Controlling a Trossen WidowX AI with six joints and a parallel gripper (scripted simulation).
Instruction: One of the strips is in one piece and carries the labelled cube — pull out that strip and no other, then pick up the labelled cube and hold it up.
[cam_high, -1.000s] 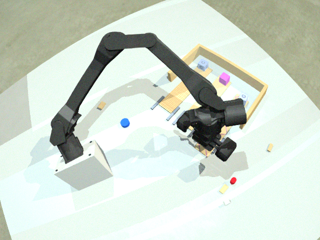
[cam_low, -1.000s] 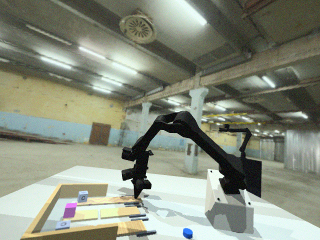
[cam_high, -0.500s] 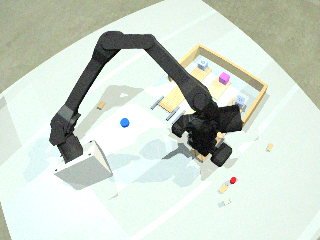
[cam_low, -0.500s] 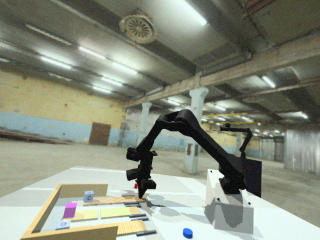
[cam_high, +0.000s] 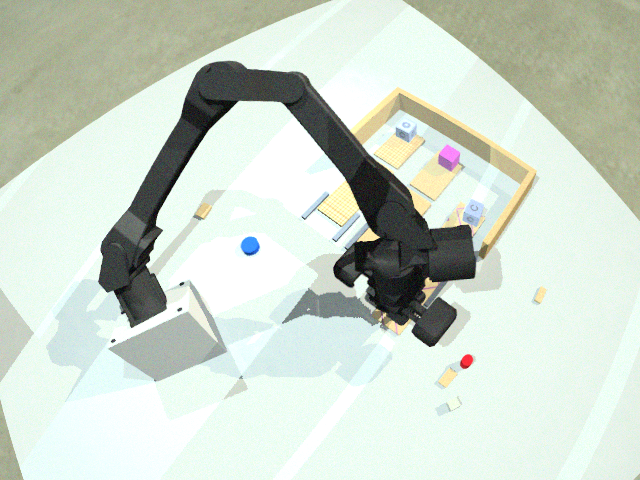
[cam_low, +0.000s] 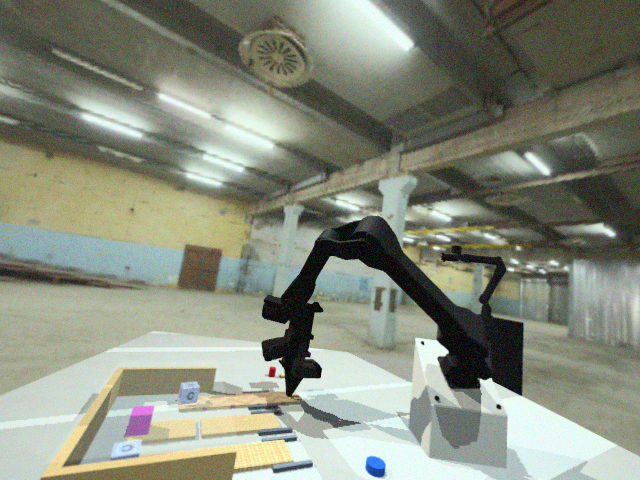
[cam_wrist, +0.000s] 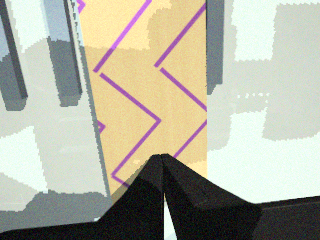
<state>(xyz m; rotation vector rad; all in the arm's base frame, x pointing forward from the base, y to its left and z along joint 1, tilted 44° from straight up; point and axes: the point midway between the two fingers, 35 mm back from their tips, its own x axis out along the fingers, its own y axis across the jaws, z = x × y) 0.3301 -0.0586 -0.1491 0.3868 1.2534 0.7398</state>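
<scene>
Right now the zigzag strip is 100 mm ahead of my gripper tip and 30 mm to the left of it. From my gripper tip the other things lie so: red disc: 140 mm to the right, 40 mm ahead, 10 mm above; grid-patterned strip: 230 mm to the left, 70 mm ahead; blue disc: 230 mm to the left, 130 mm behind.
</scene>
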